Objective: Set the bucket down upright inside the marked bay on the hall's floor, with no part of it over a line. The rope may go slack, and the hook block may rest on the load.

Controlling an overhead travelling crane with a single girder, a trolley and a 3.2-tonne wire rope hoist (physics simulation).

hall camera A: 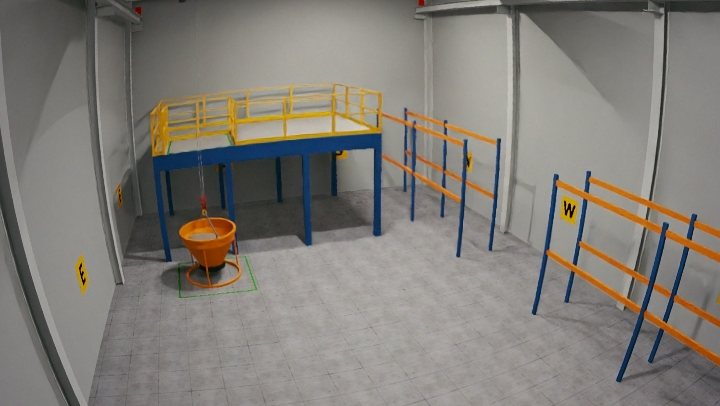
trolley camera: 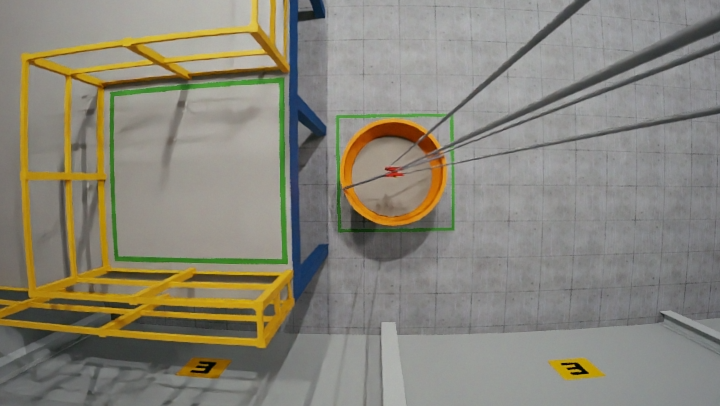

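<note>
The orange bucket point(hall camera A: 207, 248) point(trolley camera: 352, 146) is upright, its round base ring at or very near the floor; contact cannot be told for sure. In hall camera A, the ring shows inside the green lines of the marked bay point(hall camera A: 218, 293) point(trolley camera: 454, 201). In the trolley view, the rim shows within the lines, close to the left one, and hides the base ring. My hook point(hall camera A: 204, 213) is shut on the bucket's bail, below the red hook block point(hall camera A: 203, 202) point(trolley camera: 394, 171), which is above the bucket's mouth. The ropes look straight.
A blue platform point(hall camera A: 267, 147) point(trolley camera: 295, 201) with yellow railings point(hall camera A: 284, 117) point(trolley camera: 103, 221) stands right behind the bay. Another green outline point(hall camera A: 200, 150) point(trolley camera: 199, 260) is on its deck. The side wall point(trolley camera: 453, 363) is nearby. Blue and orange racks point(hall camera A: 461, 201) point(hall camera A: 655, 267) stand on the right.
</note>
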